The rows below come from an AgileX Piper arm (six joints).
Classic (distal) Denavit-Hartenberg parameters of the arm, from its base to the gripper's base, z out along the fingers. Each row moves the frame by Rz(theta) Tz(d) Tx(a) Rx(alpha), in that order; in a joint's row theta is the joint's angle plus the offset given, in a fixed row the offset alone. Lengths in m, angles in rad.
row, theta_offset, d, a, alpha
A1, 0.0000, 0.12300, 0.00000, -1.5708
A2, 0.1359, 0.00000, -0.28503, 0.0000
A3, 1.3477, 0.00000, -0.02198, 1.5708
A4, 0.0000, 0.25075, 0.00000, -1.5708
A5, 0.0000, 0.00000, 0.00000, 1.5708
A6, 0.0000, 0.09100, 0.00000, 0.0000
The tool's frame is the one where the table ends.
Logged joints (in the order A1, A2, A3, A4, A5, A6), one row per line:
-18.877 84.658 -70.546 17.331 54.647 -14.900
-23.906 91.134 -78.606 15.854 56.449 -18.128
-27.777 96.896 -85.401 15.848 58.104 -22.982
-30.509 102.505 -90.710 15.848 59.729 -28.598
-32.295 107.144 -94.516 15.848 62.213 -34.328
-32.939 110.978 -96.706 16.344 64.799 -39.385
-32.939 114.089 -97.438 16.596 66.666 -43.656
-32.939 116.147 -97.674 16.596 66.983 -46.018
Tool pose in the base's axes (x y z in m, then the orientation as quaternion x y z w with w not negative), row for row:
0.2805 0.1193 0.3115 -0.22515 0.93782 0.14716 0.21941
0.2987 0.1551 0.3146 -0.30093 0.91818 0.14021 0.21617
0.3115 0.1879 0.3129 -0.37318 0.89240 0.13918 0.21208
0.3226 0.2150 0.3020 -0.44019 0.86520 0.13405 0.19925
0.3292 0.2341 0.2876 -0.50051 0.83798 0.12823 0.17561
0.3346 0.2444 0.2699 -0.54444 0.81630 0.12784 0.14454
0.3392 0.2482 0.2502 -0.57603 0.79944 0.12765 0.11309
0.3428 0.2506 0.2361 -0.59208 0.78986 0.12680 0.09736
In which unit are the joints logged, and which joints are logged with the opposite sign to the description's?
The joints are logged in degrees. Opposite sign: A1.
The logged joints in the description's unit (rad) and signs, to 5 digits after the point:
0.32947 1.47756 -1.23126 0.30248 0.95377 -0.26005
0.41724 1.59059 -1.37193 0.27670 0.98522 -0.31639
0.48480 1.69115 -1.49053 0.27660 1.01411 -0.40111
0.53248 1.78905 -1.58319 0.27660 1.04247 -0.49913
0.56365 1.87002 -1.64962 0.27660 1.08582 -0.59914
0.57489 1.93693 -1.68784 0.28526 1.13096 -0.68740
0.57489 1.99123 -1.70061 0.28965 1.16354 -0.76194
0.57489 2.02715 -1.70473 0.28965 1.16907 -0.80317

